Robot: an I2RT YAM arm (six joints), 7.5 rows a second.
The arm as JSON. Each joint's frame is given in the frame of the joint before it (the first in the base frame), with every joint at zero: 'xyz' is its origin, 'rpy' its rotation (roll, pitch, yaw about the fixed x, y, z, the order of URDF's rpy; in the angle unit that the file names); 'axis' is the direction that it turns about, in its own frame. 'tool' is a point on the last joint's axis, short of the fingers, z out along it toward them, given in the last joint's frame.
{
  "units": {
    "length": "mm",
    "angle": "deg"
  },
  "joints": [
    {
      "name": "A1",
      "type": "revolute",
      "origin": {
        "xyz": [
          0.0,
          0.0,
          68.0
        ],
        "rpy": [
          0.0,
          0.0,
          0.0
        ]
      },
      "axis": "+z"
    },
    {
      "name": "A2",
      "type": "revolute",
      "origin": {
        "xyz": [
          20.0,
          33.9,
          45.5
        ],
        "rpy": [
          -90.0,
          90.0,
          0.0
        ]
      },
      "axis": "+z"
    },
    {
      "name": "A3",
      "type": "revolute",
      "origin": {
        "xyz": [
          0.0,
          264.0,
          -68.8
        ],
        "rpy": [
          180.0,
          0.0,
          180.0
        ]
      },
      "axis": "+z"
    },
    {
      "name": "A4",
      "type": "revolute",
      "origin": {
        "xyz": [
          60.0,
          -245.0,
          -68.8
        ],
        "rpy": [
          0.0,
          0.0,
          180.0
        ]
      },
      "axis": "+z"
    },
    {
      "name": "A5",
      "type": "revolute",
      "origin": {
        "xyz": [
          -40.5,
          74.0,
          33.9
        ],
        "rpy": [
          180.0,
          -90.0,
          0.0
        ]
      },
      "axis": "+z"
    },
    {
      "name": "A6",
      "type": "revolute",
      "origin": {
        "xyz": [
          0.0,
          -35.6,
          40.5
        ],
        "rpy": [
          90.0,
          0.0,
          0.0
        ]
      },
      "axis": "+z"
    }
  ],
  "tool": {
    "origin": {
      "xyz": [
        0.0,
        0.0,
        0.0
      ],
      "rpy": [
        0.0,
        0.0,
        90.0
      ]
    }
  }
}
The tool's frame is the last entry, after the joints.
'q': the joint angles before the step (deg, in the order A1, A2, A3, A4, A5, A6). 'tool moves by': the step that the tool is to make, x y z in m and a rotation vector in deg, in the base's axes. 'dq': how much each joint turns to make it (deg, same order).
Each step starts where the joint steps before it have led.
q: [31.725, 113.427, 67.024, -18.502, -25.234, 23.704]
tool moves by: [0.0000, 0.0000, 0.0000, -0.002, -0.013, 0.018]
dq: [0.000, 0.000, 0.000, 0.001, 0.000, -0.022]
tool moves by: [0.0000, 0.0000, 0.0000, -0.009, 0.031, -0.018]
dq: [0.000, 0.005, 0.012, -0.029, 0.000, 0.022]
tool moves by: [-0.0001, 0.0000, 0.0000, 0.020, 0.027, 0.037]
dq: [0.004, -0.009, -0.012, -0.017, -0.042, -0.018]
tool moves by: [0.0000, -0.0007, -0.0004, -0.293, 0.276, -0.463]
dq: [-0.067, 0.016, -0.016, -0.209, 0.261, 0.348]
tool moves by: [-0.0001, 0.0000, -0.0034, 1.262, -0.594, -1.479]
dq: [0.004, -0.010, -1.369, 3.306, -0.041, 1.840]
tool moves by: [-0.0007, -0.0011, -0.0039, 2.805, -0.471, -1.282]
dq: [-0.202, -0.175, -2.119, 4.761, -1.380, 2.180]
